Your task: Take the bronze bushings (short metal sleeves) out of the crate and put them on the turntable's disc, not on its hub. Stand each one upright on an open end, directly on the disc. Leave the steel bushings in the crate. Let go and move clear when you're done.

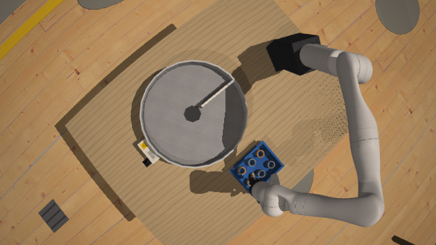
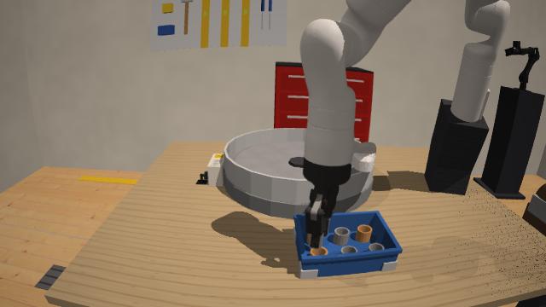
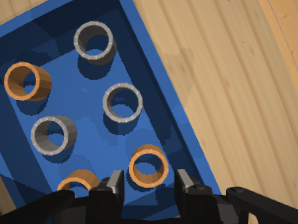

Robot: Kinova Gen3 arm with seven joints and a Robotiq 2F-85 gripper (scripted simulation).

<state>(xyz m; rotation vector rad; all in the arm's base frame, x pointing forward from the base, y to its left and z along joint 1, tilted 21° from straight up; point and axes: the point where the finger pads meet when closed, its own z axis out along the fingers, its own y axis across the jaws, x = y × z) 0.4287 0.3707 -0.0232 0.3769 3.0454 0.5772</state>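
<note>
My gripper is now 5 cm past the blue crate, 4 cm to the left of it and 5 cm above it. Round my hand: grey turntable disc: 6 cm ahead, 37 cm to the right, 2 cm below.
</note>
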